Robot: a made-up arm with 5 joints. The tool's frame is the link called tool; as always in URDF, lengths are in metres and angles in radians. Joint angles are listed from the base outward.
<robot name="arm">
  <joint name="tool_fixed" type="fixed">
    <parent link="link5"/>
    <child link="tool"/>
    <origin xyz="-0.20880 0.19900 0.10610" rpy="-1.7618 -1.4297 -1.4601"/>
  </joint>
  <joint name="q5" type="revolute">
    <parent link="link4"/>
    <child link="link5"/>
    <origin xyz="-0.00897 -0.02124 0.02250" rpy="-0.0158 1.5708 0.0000"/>
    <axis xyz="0 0 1"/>
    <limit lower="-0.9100" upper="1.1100"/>
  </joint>
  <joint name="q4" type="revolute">
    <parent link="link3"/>
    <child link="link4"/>
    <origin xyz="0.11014 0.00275 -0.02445" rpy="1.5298 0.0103 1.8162"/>
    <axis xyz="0 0 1"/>
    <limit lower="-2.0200" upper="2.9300"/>
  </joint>
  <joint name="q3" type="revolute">
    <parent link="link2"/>
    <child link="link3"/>
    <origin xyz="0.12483 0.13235 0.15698" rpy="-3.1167 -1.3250 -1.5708"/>
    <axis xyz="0 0 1"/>
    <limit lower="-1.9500" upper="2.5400"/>
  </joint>
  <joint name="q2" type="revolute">
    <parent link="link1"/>
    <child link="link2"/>
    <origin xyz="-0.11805 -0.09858 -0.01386" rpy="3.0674 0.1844 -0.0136"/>
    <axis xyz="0 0 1"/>
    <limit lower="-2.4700" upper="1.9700"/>
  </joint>
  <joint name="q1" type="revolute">
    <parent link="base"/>
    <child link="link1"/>
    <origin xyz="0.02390 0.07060 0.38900" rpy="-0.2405 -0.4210 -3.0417"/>
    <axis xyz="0 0 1"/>
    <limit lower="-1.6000" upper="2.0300"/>
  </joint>
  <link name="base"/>
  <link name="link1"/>
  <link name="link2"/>
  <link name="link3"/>
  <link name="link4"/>
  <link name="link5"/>
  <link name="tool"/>
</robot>
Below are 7 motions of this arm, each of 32 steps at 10 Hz.
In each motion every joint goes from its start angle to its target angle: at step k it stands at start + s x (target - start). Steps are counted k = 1, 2, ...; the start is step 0. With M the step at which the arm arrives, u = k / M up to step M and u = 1 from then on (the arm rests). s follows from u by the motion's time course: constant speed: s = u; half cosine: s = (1 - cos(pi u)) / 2; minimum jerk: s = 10 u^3 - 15 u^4 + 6 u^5.
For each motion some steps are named. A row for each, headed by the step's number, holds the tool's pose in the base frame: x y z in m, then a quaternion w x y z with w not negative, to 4 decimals.
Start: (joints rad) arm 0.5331 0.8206 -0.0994 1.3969 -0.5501
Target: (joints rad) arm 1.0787 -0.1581 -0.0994 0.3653 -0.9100
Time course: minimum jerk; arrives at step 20
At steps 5, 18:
5: -0.3802 0.3163 0.1993 0.7425 -0.2731 0.3185 -0.5221
18: -0.0238 0.1219 0.1623 0.8758 -0.2475 -0.2054 0.3599

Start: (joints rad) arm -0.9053 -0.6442 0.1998 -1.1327 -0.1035
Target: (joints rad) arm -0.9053 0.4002 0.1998 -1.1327 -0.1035
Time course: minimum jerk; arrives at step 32
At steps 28, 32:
28: 0.2058 -0.0515 -0.0872 0.9387 -0.2820 0.1831 0.0754
32: 0.2033 -0.0540 -0.0868 0.9385 -0.2825 0.1864 0.0677

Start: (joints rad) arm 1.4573 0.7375 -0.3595 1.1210 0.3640
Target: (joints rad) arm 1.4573 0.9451 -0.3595 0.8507 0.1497
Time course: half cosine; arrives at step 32
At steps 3, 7, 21, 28, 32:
3: -0.4228 0.1745 0.0196 0.9650 0.1577 0.1466 -0.1496
7: -0.4243 0.1728 0.0236 0.9665 0.1479 0.1522 -0.1444
21: -0.4286 0.1630 0.0524 0.9727 0.0830 0.1883 -0.1076
28: -0.4278 0.1602 0.0631 0.9733 0.0599 0.2007 -0.0937
32: -0.4275 0.1598 0.0649 0.9734 0.0560 0.2027 -0.0913

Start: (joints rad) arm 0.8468 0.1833 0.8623 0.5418 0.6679
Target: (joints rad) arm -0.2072 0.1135 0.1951 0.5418 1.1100
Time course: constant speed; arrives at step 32
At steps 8, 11, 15, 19, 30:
8: 0.1635 0.5005 0.0912 0.7661 0.5203 -0.3759 0.0331
11: 0.1782 0.4847 0.0572 0.7844 0.5012 -0.3654 0.0042
15: 0.1939 0.4601 0.0136 0.8049 0.4766 -0.3514 -0.0383
19: 0.2049 0.4325 -0.0274 0.8207 0.4529 -0.3379 -0.0849
30: 0.2130 0.3488 -0.1238 0.8362 0.3916 -0.3073 -0.2300

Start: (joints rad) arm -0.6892 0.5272 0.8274 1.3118 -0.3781
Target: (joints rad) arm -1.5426 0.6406 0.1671 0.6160 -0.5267
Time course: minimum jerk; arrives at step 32
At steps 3, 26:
3: -0.0290 0.1454 -0.0834 0.3826 -0.2771 -0.2024 -0.8578
26: -0.0587 0.1778 0.0389 0.1574 -0.4465 0.2663 -0.8396

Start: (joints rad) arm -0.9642 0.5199 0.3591 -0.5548 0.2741
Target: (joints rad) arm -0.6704 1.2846 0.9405 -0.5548 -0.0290
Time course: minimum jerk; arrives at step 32
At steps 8, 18, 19, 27, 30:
8: 0.1042 -0.1085 -0.0723 0.9102 -0.2841 0.0583 -0.2956
18: 0.0931 -0.1396 0.0691 0.8082 -0.4752 0.0741 -0.3398
19: 0.0914 -0.1393 0.0854 0.7945 -0.4949 0.0780 -0.3431
27: 0.0846 -0.1263 0.1719 0.7132 -0.5953 0.1058 -0.3547
30: 0.0843 -0.1242 0.1797 0.7050 -0.6041 0.1088 -0.3552

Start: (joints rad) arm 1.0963 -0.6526 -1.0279 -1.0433 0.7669
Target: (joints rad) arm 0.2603 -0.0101 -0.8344 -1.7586 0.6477
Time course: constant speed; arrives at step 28
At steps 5, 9, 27, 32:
5: -0.3891 0.0314 -0.0718 0.1566 0.1663 0.4870 0.8430
9: -0.4306 0.0793 -0.0428 0.1794 0.2227 0.4913 0.8227
27: -0.4378 0.3854 0.0333 0.3170 0.4393 0.4260 0.7246
32: -0.4289 0.4026 0.0336 0.3263 0.4484 0.4193 0.7188

